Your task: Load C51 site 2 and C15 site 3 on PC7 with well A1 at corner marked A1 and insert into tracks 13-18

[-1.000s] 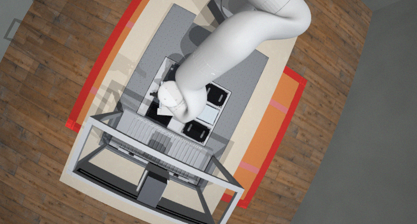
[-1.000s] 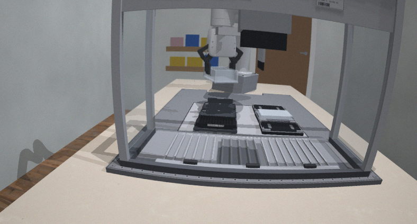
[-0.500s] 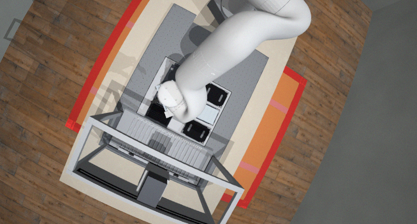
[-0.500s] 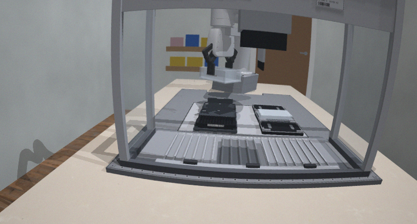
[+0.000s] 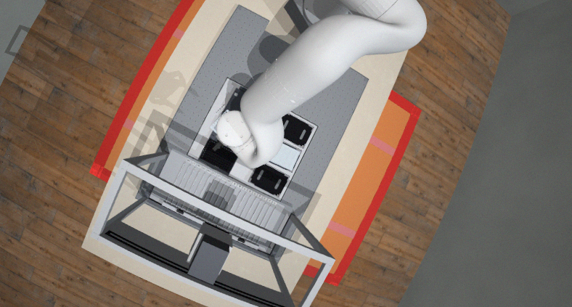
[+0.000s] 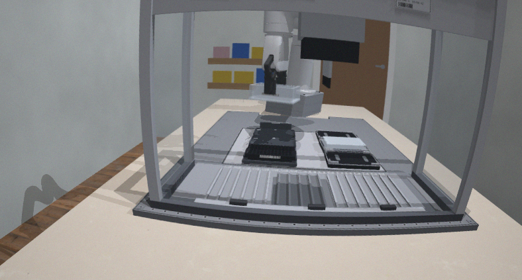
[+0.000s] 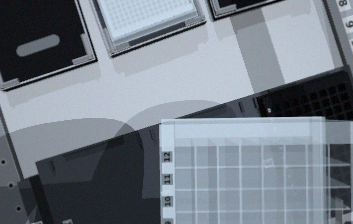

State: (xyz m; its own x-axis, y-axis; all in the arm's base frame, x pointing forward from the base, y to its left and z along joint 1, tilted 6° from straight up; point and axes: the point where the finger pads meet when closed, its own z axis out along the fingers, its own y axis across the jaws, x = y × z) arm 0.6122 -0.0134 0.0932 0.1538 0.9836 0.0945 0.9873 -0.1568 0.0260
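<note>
My hand is 10 mm above the deep-well block C51. Also, from my hand: plate C16 (40 mm behind, 210 mm to the left, 150 mm below); plate carrier PC7 (10 mm behind, 150 mm below); black plate C15 (100 mm ahead, 10 mm to the left, 150 mm below).
</note>
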